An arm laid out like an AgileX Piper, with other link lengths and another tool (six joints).
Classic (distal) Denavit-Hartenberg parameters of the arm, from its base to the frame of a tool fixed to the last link. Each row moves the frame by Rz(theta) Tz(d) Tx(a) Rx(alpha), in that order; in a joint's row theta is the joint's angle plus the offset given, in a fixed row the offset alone. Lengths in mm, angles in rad.
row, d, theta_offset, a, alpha
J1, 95.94, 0, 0, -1.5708
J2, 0, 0.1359, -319.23, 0
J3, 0, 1.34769, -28.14, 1.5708
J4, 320.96, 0, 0, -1.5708
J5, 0, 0, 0, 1.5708
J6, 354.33, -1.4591, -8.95, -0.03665
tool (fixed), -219.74, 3.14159, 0, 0
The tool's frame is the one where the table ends.
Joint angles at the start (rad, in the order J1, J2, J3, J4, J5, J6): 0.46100 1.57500 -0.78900 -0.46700 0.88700 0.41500
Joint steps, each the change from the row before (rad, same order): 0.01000 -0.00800 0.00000 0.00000 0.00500 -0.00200; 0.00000 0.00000 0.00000 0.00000 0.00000 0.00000; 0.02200 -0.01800 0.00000 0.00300 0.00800 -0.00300; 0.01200 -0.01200 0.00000 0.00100 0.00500 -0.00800; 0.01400 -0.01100 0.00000 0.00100 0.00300 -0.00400; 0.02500 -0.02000 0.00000 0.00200 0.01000 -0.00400; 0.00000 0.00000 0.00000 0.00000 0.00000 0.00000; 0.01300 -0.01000 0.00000 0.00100 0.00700 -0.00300; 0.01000 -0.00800 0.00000 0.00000 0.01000 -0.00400; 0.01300 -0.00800 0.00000 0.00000 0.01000 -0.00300; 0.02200 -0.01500 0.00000 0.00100 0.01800 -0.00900
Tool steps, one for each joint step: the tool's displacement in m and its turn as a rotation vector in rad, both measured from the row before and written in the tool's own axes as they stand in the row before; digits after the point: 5 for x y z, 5 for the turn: 0.00186 -0.00074 -0.00345 -0.00631 -0.00003 -0.00857; 0.00000 0.00000 0.00000 0.00000 0.00000 0.00000; 0.00445 -0.00149 -0.00774 -0.01564 0.00384 -0.01555; 0.00214 -0.00088 -0.00485 -0.01020 0.00167 -0.01446; 0.00294 -0.00069 -0.00479 -0.01167 0.00284 -0.01271; 0.00487 -0.00182 -0.00856 -0.01699 0.00339 -0.01921; 0.00000 0.00000 0.00000 0.00000 0.00000 0.00000; 0.00245 -0.00116 -0.00428 -0.00689 0.00085 -0.01103; 0.00148 -0.00142 -0.00330 -0.00183 -0.00209 -0.01041; 0.00234 -0.00152 -0.00362 -0.00284 -0.00169 -0.01219; 0.00378 -0.00284 -0.00650 -0.00482 -0.00243 -0.02339
